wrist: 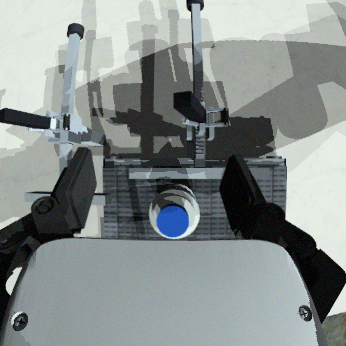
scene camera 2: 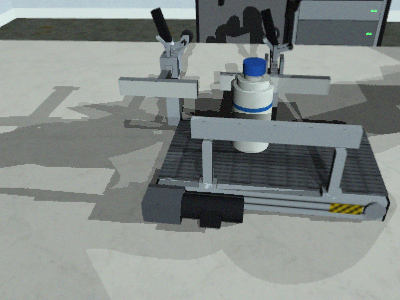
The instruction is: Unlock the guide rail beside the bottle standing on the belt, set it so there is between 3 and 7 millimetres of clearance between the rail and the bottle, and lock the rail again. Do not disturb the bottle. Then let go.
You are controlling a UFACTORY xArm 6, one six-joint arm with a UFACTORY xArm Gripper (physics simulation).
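Places are measured from the arm's base along level axes (x ahead, y left, z up), in millimetres.
Pixels of known places: gripper, fingertip midpoint: (wrist: 159,168) (scene camera 2: 255,3).
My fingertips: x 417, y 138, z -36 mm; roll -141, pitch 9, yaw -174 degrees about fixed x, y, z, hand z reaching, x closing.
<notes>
Ahead of a thing's pixels: the offset from my fingertips to its middle. "spot": to the spot under its first point.
The white bottle with a blue cap {dy +49, dx -12, dz -129 mm} (scene camera 2: 254,67) (wrist: 172,220) stands upright on the dark belt {dy +66, dx -44, dz -211 mm} (scene camera 2: 310,161) (wrist: 122,210). The grey guide rail (scene camera 2: 305,84) (wrist: 145,174) runs along the belt's far side behind the bottle. A dark strip shows between them in the wrist view; its width in millimetres cannot be read. The rail's clamp has a black handle {dy -56, dx -14, dz -49 mm} (scene camera 2: 269,27) (wrist: 189,106), tilted upward; whether it is locked is unclear. My gripper (wrist: 159,168) is open and empty, above the belt, its fingers wide to either side of the rail and bottle in the wrist view.
A second clamp with a black handle {dy -59, dx +152, dz -126 mm} (scene camera 2: 161,25) (wrist: 27,118) carries a separate rail {dy +57, dx +131, dz -115 mm} (scene camera 2: 157,87) (wrist: 37,196) left of the belt. A fixed front rail {spot: dy +143, dx -58, dz -112 mm} (scene camera 2: 275,132) stands on two posts before the bottle. A black motor {dy +186, dx +9, dz -214 mm} (scene camera 2: 212,207) sits at the front left.
</notes>
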